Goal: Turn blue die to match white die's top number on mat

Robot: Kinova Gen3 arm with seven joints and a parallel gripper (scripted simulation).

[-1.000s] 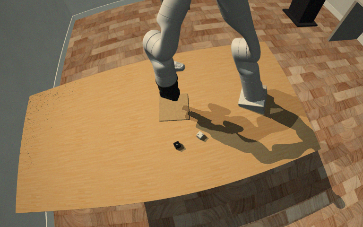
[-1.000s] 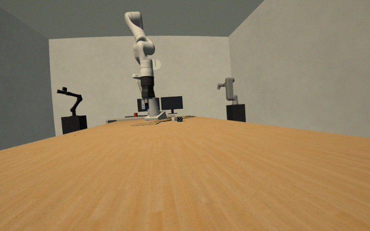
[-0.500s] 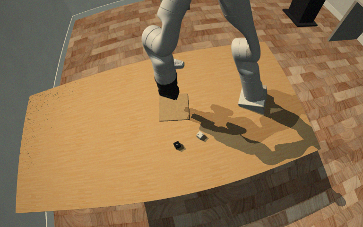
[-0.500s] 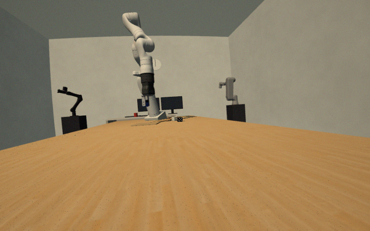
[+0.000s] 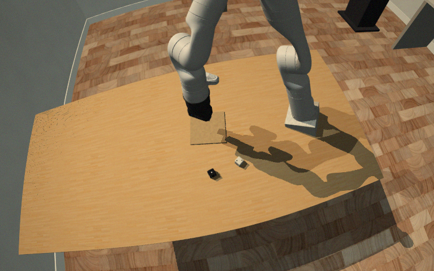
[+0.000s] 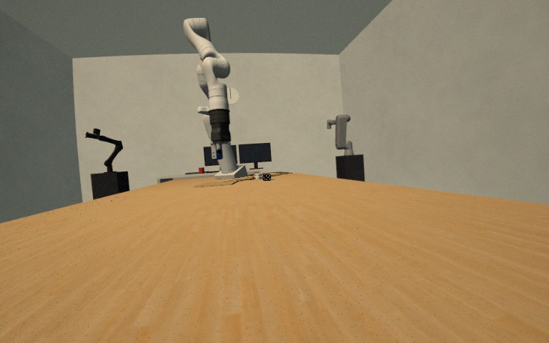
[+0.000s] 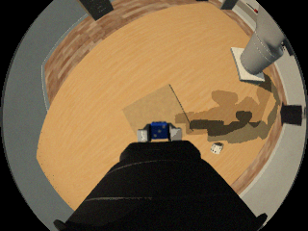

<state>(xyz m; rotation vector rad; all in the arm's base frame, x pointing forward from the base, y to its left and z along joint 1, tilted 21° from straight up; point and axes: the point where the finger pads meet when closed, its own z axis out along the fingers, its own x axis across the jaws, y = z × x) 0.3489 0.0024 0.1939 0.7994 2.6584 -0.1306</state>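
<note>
The tan mat is 110 mm below my hand and 10 mm to the right of it. Round my hand: blue die: 10 mm below; then black die: 180 mm to the left, 100 mm below, 20 mm ahead; then white die: 160 mm to the left, 100 mm below, 90 mm behind.
</note>
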